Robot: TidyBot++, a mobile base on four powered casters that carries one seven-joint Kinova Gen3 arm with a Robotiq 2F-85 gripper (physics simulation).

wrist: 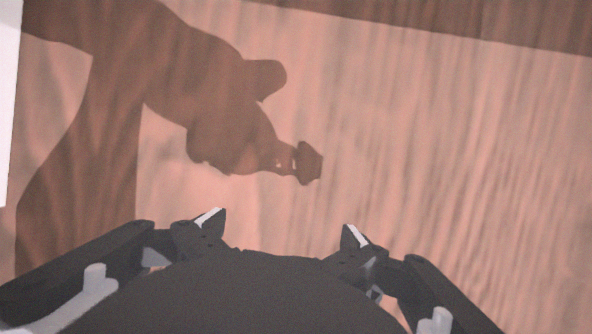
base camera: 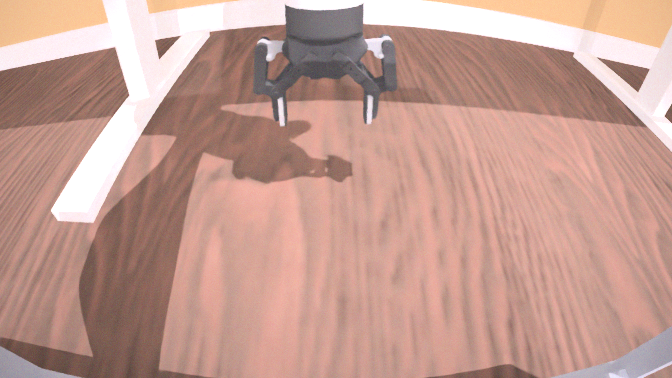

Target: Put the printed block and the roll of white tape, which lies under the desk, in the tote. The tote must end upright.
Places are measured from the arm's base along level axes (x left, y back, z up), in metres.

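Where they show: gripper, fingertip midpoint: (wrist: 283, 229) (base camera: 325, 120).
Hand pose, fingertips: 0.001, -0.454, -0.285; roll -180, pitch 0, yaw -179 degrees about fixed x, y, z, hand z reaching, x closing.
Observation:
After its pixels a point has its place, as x, y, z.
My gripper (base camera: 325, 123) @(0.001, -0.454, -0.285) (wrist: 283, 229) @(0.001, -0.454, -0.285) is open, with nothing between its fingers. It points downward above the wooden floor (base camera: 425, 225) @(-0.120, -0.394, -0.397) (wrist: 450, 150) @(-0.189, -0.543, -0.397), between the two white feet of the desk in the base camera view. The roll of white tape, the printed block and the tote do not show in either view. The arm and gripper hide part of the floor and the wall base behind them in the base camera view.
The desk's left foot (base camera: 105, 165) lies left of the gripper, and its edge shows at the left of the wrist view (wrist: 7, 100) @(0.347, -0.522, -0.389). The right foot (base camera: 617, 90) @(-0.821, -0.829, -0.381) is farther off to the right. A white baseboard (base camera: 450, 20) @(-0.369, -1.132, -0.361) runs along the orange wall behind. The arm's shadow falls on the floor.

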